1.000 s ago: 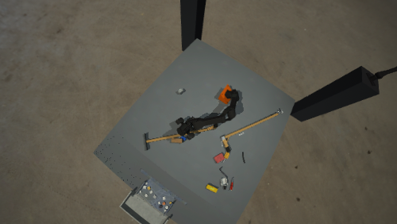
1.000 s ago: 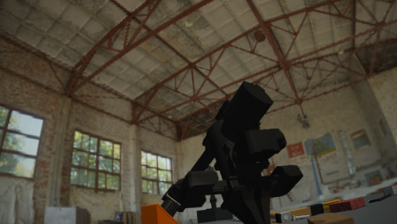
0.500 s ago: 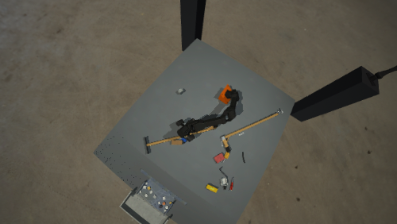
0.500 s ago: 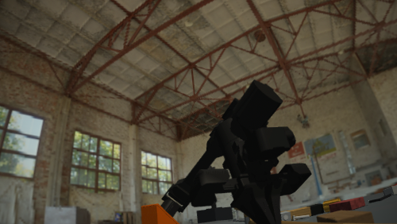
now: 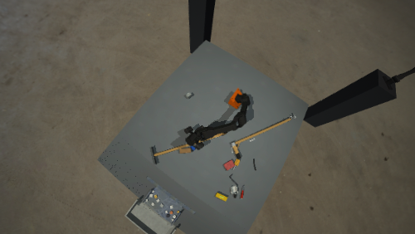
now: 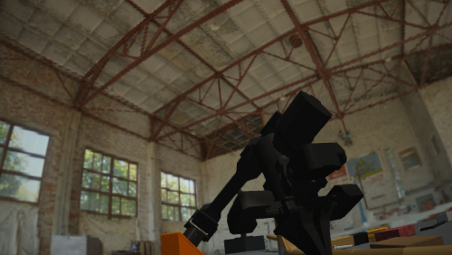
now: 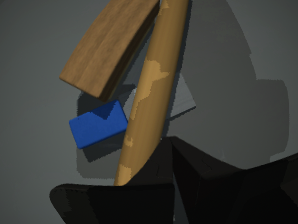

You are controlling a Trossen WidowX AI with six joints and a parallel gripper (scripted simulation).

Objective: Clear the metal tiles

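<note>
Right now the long scraper is 2 cm ahead of my gripper tip and 5 cm above it. Also, from my gripper tip: red block: 1 cm ahead, 36 cm to the left; then wooden block: 8 cm ahead; then blue block: 3 cm ahead, 1 cm to the left, 1 cm below.
</note>
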